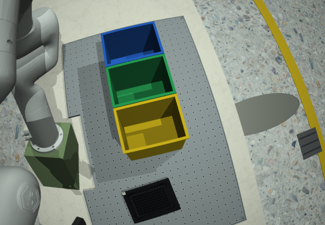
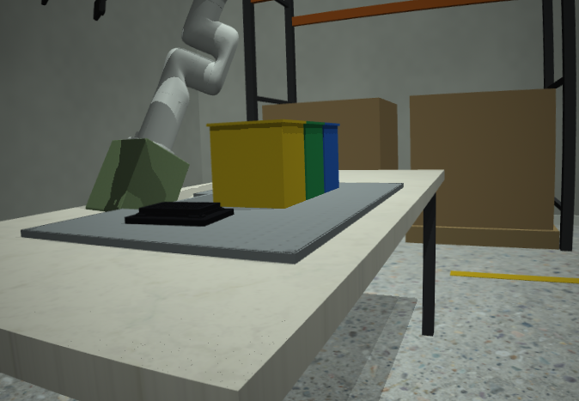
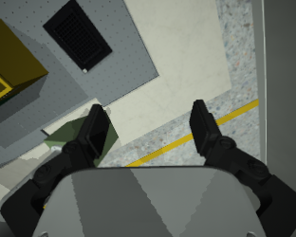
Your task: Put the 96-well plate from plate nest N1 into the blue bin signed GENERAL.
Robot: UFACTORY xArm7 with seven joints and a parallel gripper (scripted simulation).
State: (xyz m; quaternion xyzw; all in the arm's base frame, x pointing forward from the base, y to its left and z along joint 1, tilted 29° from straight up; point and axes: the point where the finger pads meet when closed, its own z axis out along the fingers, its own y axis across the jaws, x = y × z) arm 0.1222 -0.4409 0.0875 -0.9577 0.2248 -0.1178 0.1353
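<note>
My gripper is now 370 mm above the black 96-well plate, 140 mm short of it and 100 mm to the right of it. From my hand the other things lie so: yellow bin 320 mm to the left, 300 mm below, 190 mm ahead; green bin 450 mm to the left, 300 mm below, 180 mm ahead; black plate nest 390 mm below, 140 mm ahead, 100 mm to the left.
</note>
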